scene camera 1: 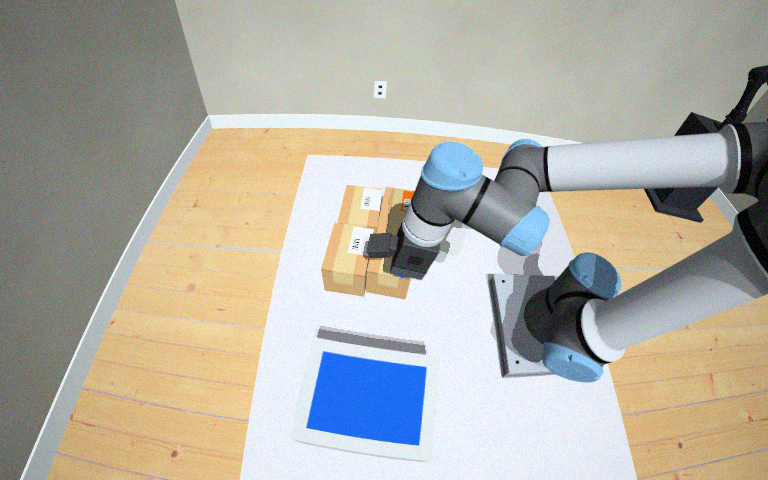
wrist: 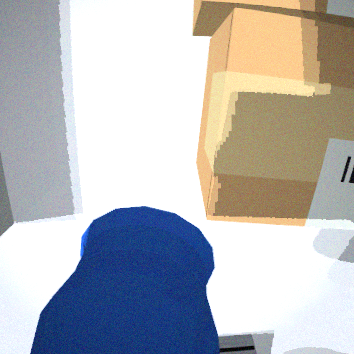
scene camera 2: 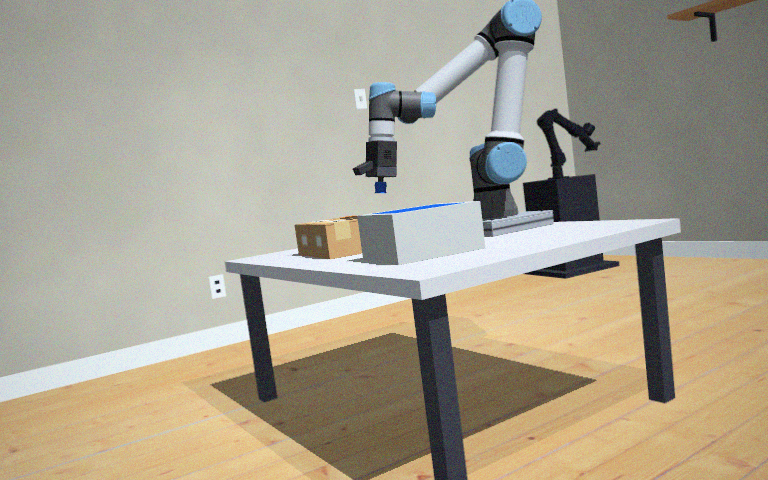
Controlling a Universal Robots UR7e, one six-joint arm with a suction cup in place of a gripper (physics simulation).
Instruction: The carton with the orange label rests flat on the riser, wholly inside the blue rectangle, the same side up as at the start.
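Where they show: end effector, tool point: (wrist: 145, 262) (scene camera 2: 380, 193); arm's base, origin of the base link: (scene camera 1: 550, 319) (scene camera 2: 494, 216).
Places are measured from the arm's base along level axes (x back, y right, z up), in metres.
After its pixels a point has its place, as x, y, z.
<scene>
The carton with the orange label (scene camera 1: 394, 195) @(-0.439, 0.281, 0.056) stands in the back right of a group of cartons on the table, partly hidden by the arm; its orange label shows at its top. The riser (scene camera 1: 304, 396) @(-0.535, -0.274, 0.075) (scene camera 2: 438, 233) @(-0.426, -0.353, 0.012) stands apart from the cartons, with the blue rectangle (scene camera 1: 368, 399) @(-0.420, -0.256, 0.075) (scene camera 2: 424, 208) @(-0.419, -0.289, 0.074) on its top. No carton is on it. My gripper, a blue suction cup (scene camera 1: 402, 276) (scene camera 2: 380, 187) (wrist: 147, 235), is open, with no carton attached. It hangs above the front right carton (scene camera 1: 387, 285) @(-0.420, 0.028, 0.011) (wrist: 270, 45) @(-0.457, 0.048, 0.056), with a gap below it in the second scene view.
A front left carton (scene camera 1: 343, 278) @(-0.523, 0.016, 0.030) (scene camera 2: 313, 240) @(-0.576, 0.132, 0.008) and a back left carton (scene camera 1: 352, 202) @(-0.545, 0.232, 0.057) with white labels stand beside the others, close together. The robot's base plate (scene camera 1: 509, 356) @(-0.119, -0.108, 0.001) (scene camera 2: 518, 223) @(-0.013, -0.134, -0.021) is on the table (scene camera 1: 464, 418) @(-0.207, -0.249, -0.045) (scene camera 2: 538, 257) @(-0.307, -0.566, -0.056), right of the riser.
</scene>
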